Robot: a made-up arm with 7 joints. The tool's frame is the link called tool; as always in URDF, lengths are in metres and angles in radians. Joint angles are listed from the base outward.
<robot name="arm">
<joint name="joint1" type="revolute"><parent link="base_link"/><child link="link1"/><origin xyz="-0.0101 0.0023 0.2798" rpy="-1.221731 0 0"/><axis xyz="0 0 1"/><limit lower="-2.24" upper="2.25"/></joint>
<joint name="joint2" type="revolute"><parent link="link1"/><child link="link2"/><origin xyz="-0.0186 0.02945 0.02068" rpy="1.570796 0 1.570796"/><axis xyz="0 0 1"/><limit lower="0.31" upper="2.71"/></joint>
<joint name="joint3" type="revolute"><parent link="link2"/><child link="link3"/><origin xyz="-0.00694 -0.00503 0.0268" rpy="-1.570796 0 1.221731"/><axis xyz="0 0 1"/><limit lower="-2.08" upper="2.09"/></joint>
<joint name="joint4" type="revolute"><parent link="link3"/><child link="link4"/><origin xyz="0.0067 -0.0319 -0.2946" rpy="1.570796 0 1.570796"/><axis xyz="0 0 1"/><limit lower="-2.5" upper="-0.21"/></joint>
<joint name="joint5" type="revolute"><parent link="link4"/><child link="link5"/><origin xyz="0.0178 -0.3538 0.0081" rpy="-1.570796 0 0"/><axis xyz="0 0 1"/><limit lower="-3.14" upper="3.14"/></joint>
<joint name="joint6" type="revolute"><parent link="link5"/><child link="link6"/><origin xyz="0.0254 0.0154 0.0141" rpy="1.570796 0 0"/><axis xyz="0 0 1"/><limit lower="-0.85" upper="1.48"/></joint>
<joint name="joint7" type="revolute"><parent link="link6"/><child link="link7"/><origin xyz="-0.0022 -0.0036 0.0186" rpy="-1.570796 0 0"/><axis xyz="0 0 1"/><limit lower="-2.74" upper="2.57"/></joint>
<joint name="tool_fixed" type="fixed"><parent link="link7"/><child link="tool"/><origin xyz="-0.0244 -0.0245 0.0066" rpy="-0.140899 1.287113 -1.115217"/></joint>
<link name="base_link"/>
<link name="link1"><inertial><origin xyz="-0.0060 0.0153 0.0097"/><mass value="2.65"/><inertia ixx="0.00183" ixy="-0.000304" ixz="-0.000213" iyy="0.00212" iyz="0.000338" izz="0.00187"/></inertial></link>
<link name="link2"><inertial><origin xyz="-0.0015 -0.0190 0.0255"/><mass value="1.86"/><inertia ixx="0.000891" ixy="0" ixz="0" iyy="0.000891" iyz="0" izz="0.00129"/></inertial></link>
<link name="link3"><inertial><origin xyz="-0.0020 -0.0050 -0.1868"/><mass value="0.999"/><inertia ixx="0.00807" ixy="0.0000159" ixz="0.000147" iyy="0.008" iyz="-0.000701" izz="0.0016"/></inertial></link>
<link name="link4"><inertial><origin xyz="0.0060 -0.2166 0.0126"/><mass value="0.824"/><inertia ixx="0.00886" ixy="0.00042" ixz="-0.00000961" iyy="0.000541" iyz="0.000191" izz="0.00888"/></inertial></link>
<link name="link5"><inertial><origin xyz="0.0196 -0.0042 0.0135"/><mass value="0.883"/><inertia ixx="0.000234" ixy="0" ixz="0" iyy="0.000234" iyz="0" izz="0.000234"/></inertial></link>
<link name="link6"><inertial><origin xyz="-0.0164 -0.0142 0.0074"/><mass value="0.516"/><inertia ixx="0.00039" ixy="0" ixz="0" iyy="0.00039" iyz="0" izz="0.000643"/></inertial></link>
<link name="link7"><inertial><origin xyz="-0.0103 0.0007 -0.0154"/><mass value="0.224"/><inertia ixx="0.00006" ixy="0" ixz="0" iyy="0.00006" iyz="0" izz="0.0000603"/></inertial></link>
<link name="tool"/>
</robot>
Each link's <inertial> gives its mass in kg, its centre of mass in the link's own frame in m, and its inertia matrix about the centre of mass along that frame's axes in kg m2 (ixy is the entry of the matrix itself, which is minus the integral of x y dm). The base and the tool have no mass. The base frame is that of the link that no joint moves.
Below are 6 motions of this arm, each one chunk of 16 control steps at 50 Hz.
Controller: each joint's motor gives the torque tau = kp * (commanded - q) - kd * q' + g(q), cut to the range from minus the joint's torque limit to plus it. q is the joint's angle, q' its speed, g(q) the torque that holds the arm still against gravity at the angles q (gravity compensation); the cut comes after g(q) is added. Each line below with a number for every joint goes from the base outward.
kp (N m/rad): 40 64 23 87 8.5 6.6 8.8
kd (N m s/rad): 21 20 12 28 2.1 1.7 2.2
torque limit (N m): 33 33 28 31 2.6 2.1 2.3
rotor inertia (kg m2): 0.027 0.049 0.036 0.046 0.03 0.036 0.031
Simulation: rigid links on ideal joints. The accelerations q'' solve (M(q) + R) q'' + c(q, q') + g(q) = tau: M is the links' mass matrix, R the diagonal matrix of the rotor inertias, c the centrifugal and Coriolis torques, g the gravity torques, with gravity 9.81 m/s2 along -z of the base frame. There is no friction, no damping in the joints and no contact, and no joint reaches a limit. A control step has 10 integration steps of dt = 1/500 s. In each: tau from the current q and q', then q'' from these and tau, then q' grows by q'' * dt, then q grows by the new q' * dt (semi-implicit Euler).
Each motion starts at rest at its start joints. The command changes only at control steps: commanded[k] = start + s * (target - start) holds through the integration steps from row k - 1 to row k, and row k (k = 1, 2, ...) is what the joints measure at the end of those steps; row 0 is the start. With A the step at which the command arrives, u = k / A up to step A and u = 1 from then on. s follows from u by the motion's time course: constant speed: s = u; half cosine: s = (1 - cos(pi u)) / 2; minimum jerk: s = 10 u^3 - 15 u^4 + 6 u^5; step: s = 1 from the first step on.
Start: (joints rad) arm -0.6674 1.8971 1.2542 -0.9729 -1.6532 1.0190 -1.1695
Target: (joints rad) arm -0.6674 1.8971 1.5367 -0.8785 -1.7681 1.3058 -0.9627
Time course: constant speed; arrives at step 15
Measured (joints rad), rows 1 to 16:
1: -0.6672 1.8972 1.2545 -0.9726 -1.6536 1.0196 -1.1689
2: -0.6670 1.8973 1.2554 -0.9720 -1.6545 1.0212 -1.1674
3: -0.6667 1.8975 1.2569 -0.9710 -1.6560 1.0240 -1.1649
4: -0.6665 1.8976 1.2590 -0.9698 -1.6580 1.0281 -1.1615
5: -0.6663 1.8977 1.2618 -0.9682 -1.6604 1.0334 -1.1573
6: -0.6660 1.8979 1.2652 -0.9663 -1.6633 1.0398 -1.1522
7: -0.6658 1.8980 1.2692 -0.9642 -1.6666 1.0473 -1.1465
8: -0.6657 1.8981 1.2738 -0.9618 -1.6702 1.0557 -1.1401
9: -0.6655 1.8982 1.2789 -0.9591 -1.6742 1.0650 -1.1331
10: -0.6654 1.8983 1.2846 -0.9563 -1.6785 1.0750 -1.1256
11: -0.6652 1.8983 1.2908 -0.9532 -1.6830 1.0859 -1.1176
12: -0.6651 1.8984 1.2975 -0.9499 -1.6878 1.0974 -1.1090
13: -0.6650 1.8985 1.3047 -0.9465 -1.6928 1.1095 -1.1001
14: -0.6649 1.8986 1.3123 -0.9428 -1.6981 1.1222 -1.0908
15: -0.6649 1.8986 1.3204 -0.9390 -1.7035 1.1354 -1.0811
16: -0.6650 1.8986 1.3286 -0.9354 -1.7088 1.1486 -1.0716

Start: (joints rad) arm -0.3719 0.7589 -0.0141 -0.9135 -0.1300 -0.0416 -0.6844
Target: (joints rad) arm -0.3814 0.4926 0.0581 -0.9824 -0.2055 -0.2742 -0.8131
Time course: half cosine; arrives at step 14
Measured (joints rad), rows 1 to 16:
1: -0.3719 0.7588 -0.0140 -0.9135 -0.1301 -0.0417 -0.6845
2: -0.3719 0.7584 -0.0136 -0.9137 -0.1303 -0.0421 -0.6848
3: -0.3719 0.7574 -0.0127 -0.9140 -0.1308 -0.0432 -0.6855
4: -0.3719 0.7555 -0.0114 -0.9147 -0.1318 -0.0452 -0.6869
5: -0.3719 0.7525 -0.0095 -0.9156 -0.1333 -0.0486 -0.6891
6: -0.3719 0.7482 -0.0072 -0.9169 -0.1354 -0.0533 -0.6921
7: -0.3721 0.7425 -0.0045 -0.9186 -0.1379 -0.0596 -0.6959
8: -0.3722 0.7354 -0.0015 -0.9206 -0.1410 -0.0675 -0.7006
9: -0.3724 0.7270 0.0016 -0.9230 -0.1445 -0.0767 -0.7061
10: -0.3727 0.7173 0.0047 -0.9257 -0.1484 -0.0871 -0.7121
11: -0.3730 0.7066 0.0077 -0.9285 -0.1524 -0.0984 -0.7186
12: -0.3733 0.6952 0.0104 -0.9315 -0.1565 -0.1103 -0.7253
13: -0.3737 0.6835 0.0127 -0.9345 -0.1604 -0.1223 -0.7320
14: -0.3740 0.6717 0.0146 -0.9374 -0.1641 -0.1341 -0.7385
15: -0.3743 0.6603 0.0160 -0.9401 -0.1675 -0.1453 -0.7445
16: -0.3746 0.6492 0.0171 -0.9427 -0.1706 -0.1557 -0.7501

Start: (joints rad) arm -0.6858 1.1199 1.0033 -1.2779 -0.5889 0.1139 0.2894
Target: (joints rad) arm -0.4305 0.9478 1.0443 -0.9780 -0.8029 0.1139 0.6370
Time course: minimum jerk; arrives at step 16
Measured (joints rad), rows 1 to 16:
1: -0.6858 1.1199 1.0033 -1.2779 -0.5889 0.1139 0.2894
2: -0.6857 1.1199 1.0033 -1.2777 -0.5891 0.1139 0.2897
3: -0.6855 1.1199 1.0033 -1.2771 -0.5897 0.1138 0.2905
4: -0.6850 1.1198 1.0034 -1.2758 -0.5910 0.1138 0.2925
5: -0.6840 1.1194 1.0036 -1.2734 -0.5933 0.1136 0.2961
6: -0.6823 1.1186 1.0039 -1.2697 -0.5970 0.1135 0.3017
7: -0.6799 1.1171 1.0044 -1.2644 -0.6022 0.1133 0.3097
8: -0.6765 1.1148 1.0052 -1.2575 -0.6090 0.1131 0.3202
9: -0.6723 1.1116 1.0061 -1.2489 -0.6173 0.1129 0.3330
10: -0.6671 1.1074 1.0072 -1.2388 -0.6269 0.1128 0.3480
11: -0.6611 1.1022 1.0084 -1.2275 -0.6375 0.1127 0.3646
12: -0.6544 1.0960 1.0098 -1.2152 -0.6487 0.1126 0.3823
13: -0.6472 1.0890 1.0111 -1.2024 -0.6601 0.1126 0.4006
14: -0.6396 1.0815 1.0124 -1.1894 -0.6713 0.1127 0.4186
15: -0.6320 1.0735 1.0136 -1.1767 -0.6819 0.1128 0.4359
16: -0.6243 1.0654 1.0147 -1.1645 -0.6918 0.1130 0.4521

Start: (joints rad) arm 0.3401 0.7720 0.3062 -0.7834 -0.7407 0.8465 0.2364
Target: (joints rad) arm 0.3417 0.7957 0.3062 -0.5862 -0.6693 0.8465 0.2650
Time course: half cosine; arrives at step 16
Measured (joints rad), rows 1 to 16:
1: 0.3401 0.7720 0.3062 -0.7833 -0.7407 0.8465 0.2364
2: 0.3399 0.7721 0.3061 -0.7829 -0.7406 0.8465 0.2365
3: 0.3397 0.7722 0.3061 -0.7821 -0.7403 0.8464 0.2366
4: 0.3393 0.7724 0.3060 -0.7806 -0.7397 0.8464 0.2368
5: 0.3389 0.7728 0.3058 -0.7783 -0.7389 0.8463 0.2372
6: 0.3383 0.7733 0.3057 -0.7753 -0.7376 0.8462 0.2378
7: 0.3377 0.7738 0.3055 -0.7713 -0.7360 0.8461 0.2384
8: 0.3370 0.7746 0.3054 -0.7664 -0.7340 0.8460 0.2393
9: 0.3364 0.7754 0.3052 -0.7606 -0.7315 0.8459 0.2403
10: 0.3358 0.7763 0.3051 -0.7541 -0.7287 0.8458 0.2415
11: 0.3353 0.7773 0.3050 -0.7469 -0.7256 0.8457 0.2427
12: 0.3349 0.7783 0.3049 -0.7392 -0.7223 0.8457 0.2441
13: 0.3347 0.7794 0.3048 -0.7312 -0.7187 0.8456 0.2455
14: 0.3346 0.7805 0.3048 -0.7230 -0.7152 0.8456 0.2469
15: 0.3347 0.7815 0.3049 -0.7149 -0.7116 0.8457 0.2483
16: 0.3349 0.7824 0.3050 -0.7071 -0.7082 0.8457 0.2497

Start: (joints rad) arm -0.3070 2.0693 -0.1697 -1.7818 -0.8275 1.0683 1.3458
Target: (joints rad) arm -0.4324 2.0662 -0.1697 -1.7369 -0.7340 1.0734 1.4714
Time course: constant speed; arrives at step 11
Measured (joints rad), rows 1 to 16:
1: -0.3073 2.0692 -0.1699 -1.7817 -0.8272 1.0683 1.3463
2: -0.3080 2.0691 -0.1701 -1.7813 -0.8263 1.0683 1.3475
3: -0.3090 2.0689 -0.1704 -1.7807 -0.8248 1.0683 1.3496
4: -0.3104 2.0686 -0.1708 -1.7799 -0.8227 1.0683 1.3524
5: -0.3121 2.0684 -0.1712 -1.7789 -0.8200 1.0684 1.3559
6: -0.3142 2.0682 -0.1715 -1.7777 -0.8169 1.0685 1.3600
7: -0.3167 2.0679 -0.1719 -1.7763 -0.8133 1.0686 1.3648
8: -0.3195 2.0677 -0.1722 -1.7748 -0.8093 1.0688 1.3701
9: -0.3226 2.0674 -0.1725 -1.7731 -0.8050 1.0690 1.3758
10: -0.3261 2.0672 -0.1728 -1.7712 -0.8003 1.0692 1.3821
11: -0.3298 2.0670 -0.1731 -1.7692 -0.7953 1.0694 1.3887
12: -0.3335 2.0668 -0.1732 -1.7672 -0.7903 1.0697 1.3953
13: -0.3372 2.0667 -0.1731 -1.7654 -0.7856 1.0699 1.4014
14: -0.3408 2.0667 -0.1730 -1.7636 -0.7813 1.0702 1.4071
15: -0.3442 2.0667 -0.1729 -1.7619 -0.7774 1.0705 1.4123
16: -0.3476 2.0667 -0.1727 -1.7603 -0.7738 1.0707 1.4171

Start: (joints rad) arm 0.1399 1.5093 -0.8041 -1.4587 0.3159 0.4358 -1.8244
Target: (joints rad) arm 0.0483 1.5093 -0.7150 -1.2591 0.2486 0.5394 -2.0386
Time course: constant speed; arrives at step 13
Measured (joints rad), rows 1 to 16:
1: 0.1397 1.5090 -0.8041 -1.4580 0.3158 0.4360 -1.8251
2: 0.1393 1.5086 -0.8039 -1.4564 0.3153 0.4366 -1.8269
3: 0.1387 1.5081 -0.8036 -1.4541 0.3145 0.4378 -1.8298
4: 0.1380 1.5075 -0.8031 -1.4510 0.3134 0.4394 -1.8339
5: 0.1370 1.5070 -0.8025 -1.4471 0.3120 0.4416 -1.8389
6: 0.1358 1.5066 -0.8016 -1.4425 0.3102 0.4442 -1.8449
7: 0.1345 1.5061 -0.8005 -1.4372 0.3082 0.4473 -1.8518
8: 0.1329 1.5057 -0.7992 -1.4313 0.3059 0.4508 -1.8594
9: 0.1311 1.5054 -0.7977 -1.4249 0.3034 0.4547 -1.8677
10: 0.1291 1.5050 -0.7959 -1.4178 0.3007 0.4589 -1.8767
11: 0.1269 1.5048 -0.7940 -1.4103 0.2977 0.4634 -1.8863
12: 0.1245 1.5045 -0.7918 -1.4023 0.2946 0.4682 -1.8965
13: 0.1220 1.5043 -0.7895 -1.3938 0.2912 0.4732 -1.9072
14: 0.1194 1.5044 -0.7870 -1.3856 0.2879 0.4783 -1.9176
15: 0.1169 1.5048 -0.7844 -1.3778 0.2847 0.4832 -1.9274
16: 0.1144 1.5052 -0.7818 -1.3705 0.2817 0.4878 -1.9364

